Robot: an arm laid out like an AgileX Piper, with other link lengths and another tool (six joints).
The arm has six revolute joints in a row. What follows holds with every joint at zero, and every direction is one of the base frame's.
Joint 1 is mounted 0.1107 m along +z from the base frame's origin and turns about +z.
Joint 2 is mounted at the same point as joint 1 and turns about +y.
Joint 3 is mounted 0.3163 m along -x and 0.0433 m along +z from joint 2 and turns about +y.
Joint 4 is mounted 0.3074 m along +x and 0.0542 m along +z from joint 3 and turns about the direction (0.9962, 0, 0.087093).
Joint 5 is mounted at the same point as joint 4 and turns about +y.
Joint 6 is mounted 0.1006 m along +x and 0.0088 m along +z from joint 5 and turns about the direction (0.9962, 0, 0.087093).
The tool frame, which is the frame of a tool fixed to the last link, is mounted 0.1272 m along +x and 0.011 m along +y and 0.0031 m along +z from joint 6; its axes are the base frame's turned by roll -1.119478, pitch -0.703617 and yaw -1.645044 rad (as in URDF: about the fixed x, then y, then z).
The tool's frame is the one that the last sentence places.
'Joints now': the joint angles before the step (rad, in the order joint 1, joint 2, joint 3, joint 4, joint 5, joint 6). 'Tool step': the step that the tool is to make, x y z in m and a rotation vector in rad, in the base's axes. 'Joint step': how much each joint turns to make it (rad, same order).
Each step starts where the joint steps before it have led.
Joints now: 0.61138 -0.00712 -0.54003 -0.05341 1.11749 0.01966
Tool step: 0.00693 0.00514 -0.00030 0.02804 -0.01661 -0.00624
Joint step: -0.00002 0.00002 0.02635 -0.00098 -0.05529 0.01790
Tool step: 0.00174 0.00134 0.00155 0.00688 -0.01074 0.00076
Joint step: -0.00001 -0.00003 0.00428 0.00001 -0.01702 -0.00001
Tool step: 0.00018 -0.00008 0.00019 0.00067 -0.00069 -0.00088
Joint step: 0.00008 0.00000 0.00001 -0.00096 -0.00091 0.00107
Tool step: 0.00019 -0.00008 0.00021 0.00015 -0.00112 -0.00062
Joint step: -0.00007 0.00003 -0.00002 -0.00086 -0.00101 0.00024
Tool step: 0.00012 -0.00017 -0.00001 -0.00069 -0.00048 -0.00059
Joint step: 0.00001 -0.00002 0.00003 -0.00104 -0.00001 0.00002
